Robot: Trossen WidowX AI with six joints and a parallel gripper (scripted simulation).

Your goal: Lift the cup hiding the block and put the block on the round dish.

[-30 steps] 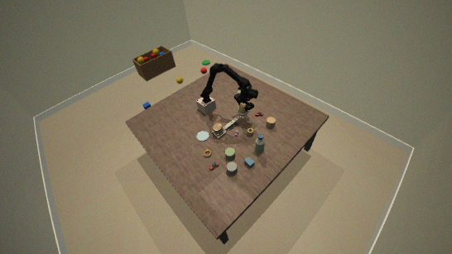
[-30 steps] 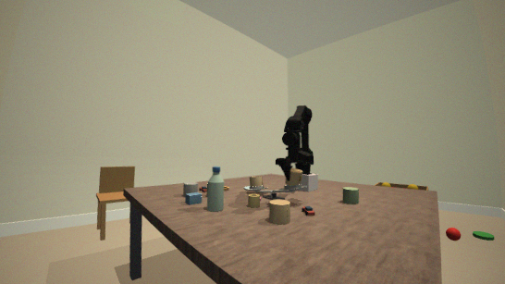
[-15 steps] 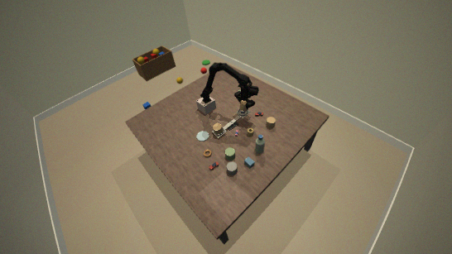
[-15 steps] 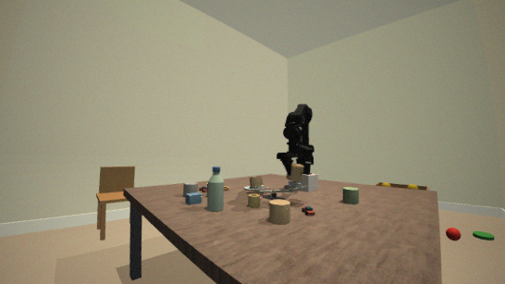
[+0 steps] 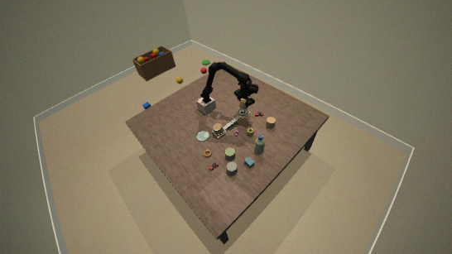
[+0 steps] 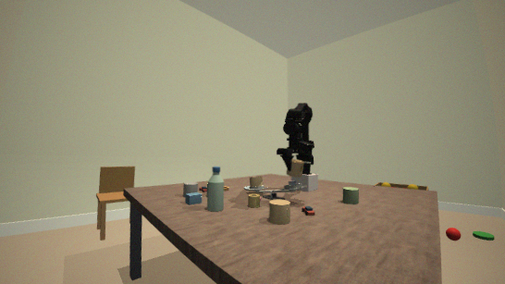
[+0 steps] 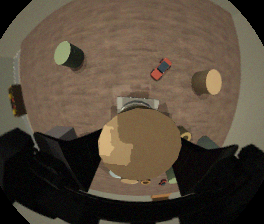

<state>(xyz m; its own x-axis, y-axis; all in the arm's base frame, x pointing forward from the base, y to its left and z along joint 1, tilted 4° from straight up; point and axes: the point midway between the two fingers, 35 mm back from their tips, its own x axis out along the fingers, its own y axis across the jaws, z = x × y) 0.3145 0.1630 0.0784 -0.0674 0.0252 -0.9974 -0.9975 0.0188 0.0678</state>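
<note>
Now: gripper tip 6 cm above the grey-blue block and 1 cm to the left of it. The rest, counted from my gripper tip: small balance (14 cm to the right, 13 cm below); tan cup (2 cm to the left, 1 cm above); yellow ring (17 cm ahead, 13 cm below, 9 cm to the right).
</note>
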